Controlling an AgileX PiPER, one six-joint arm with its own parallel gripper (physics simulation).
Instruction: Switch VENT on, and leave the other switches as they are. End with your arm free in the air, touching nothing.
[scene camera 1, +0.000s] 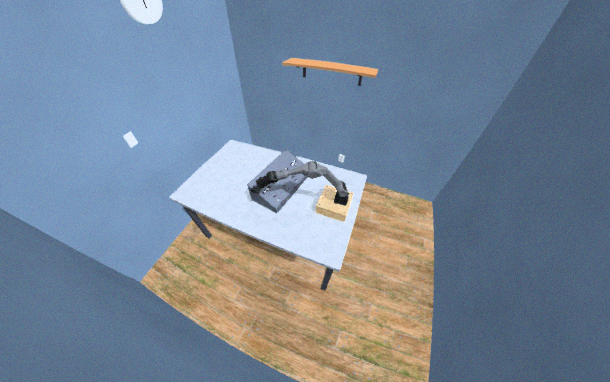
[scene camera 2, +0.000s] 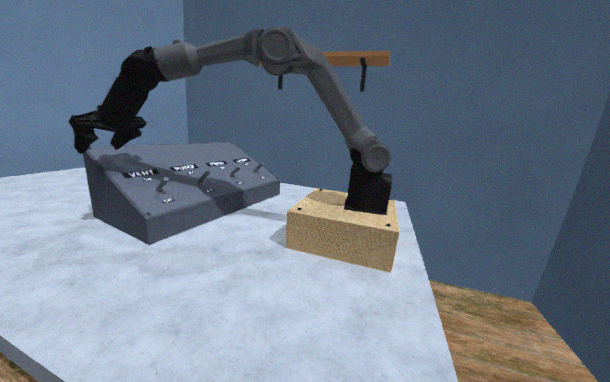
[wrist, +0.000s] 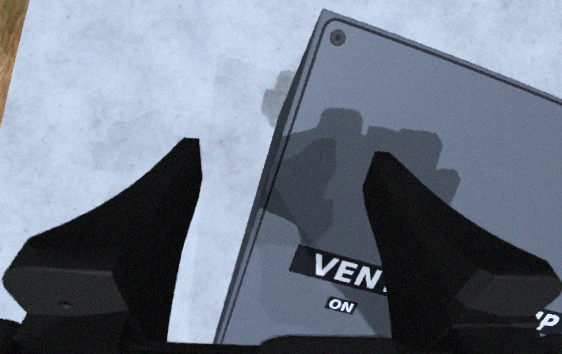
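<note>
The dark grey sloped switch panel (scene camera 1: 270, 201) (scene camera 2: 119, 212) (wrist: 500, 130) stands on the table. The VENT label (scene camera 2: 141, 173) (wrist: 345, 272) is at its near left end in scene camera 2. The VENT lever (scene camera 2: 162, 185) sticks out from the panel, leaning towards the OFF side; it does not show in the wrist view. My gripper (scene camera 2: 100, 149) (wrist: 286, 164) is open and empty, above the panel's upper corner beyond the VENT label. In the wrist view one finger is over the table beside the panel and the other over the panel, partly covering the label.
Other levers on the panel are the PUMP lever (scene camera 2: 204, 177), a third lever (scene camera 2: 235, 172) and a fourth lever (scene camera 2: 258, 167). The arm arches over the panel from its wooden base block (scene camera 1: 330, 212) (scene camera 2: 340, 240). A wall shelf (scene camera 1: 330, 67) (scene camera 2: 350, 59) hangs behind.
</note>
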